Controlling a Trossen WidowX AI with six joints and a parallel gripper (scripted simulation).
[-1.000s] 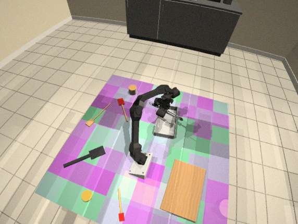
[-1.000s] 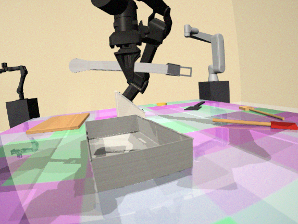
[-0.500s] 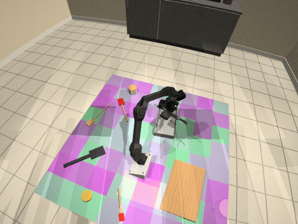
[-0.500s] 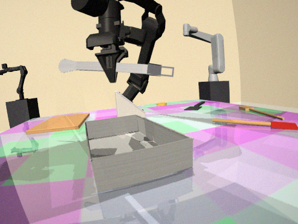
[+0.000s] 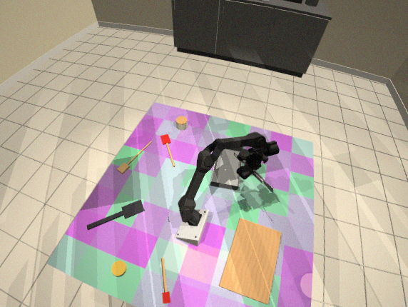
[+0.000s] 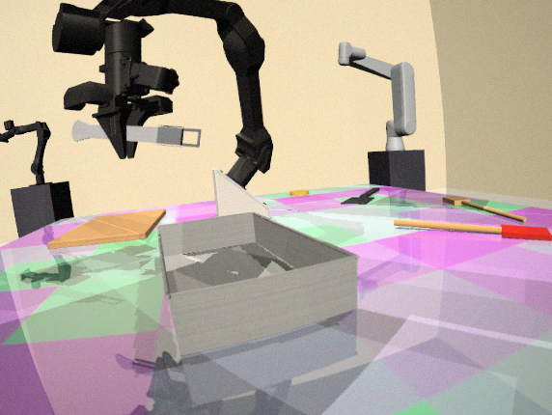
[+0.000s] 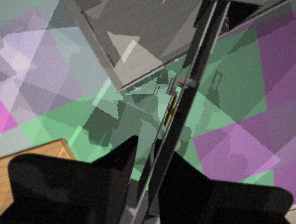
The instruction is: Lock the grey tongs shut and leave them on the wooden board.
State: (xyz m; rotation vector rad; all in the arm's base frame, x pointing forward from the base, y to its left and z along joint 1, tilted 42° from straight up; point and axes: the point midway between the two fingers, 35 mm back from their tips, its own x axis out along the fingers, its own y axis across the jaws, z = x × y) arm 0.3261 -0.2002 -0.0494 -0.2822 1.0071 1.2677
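My gripper tip is 37 cm past the wooden board, 15 cm to the left of it and 16 cm above it. From my gripper tip the other things lie so: grey roasting tin: 10 cm ahead, 14 cm to the left, 14 cm below; red spatula: 10 cm ahead, 56 cm to the left, 16 cm below; small jar: 31 cm ahead, 56 cm to the left, 13 cm below.
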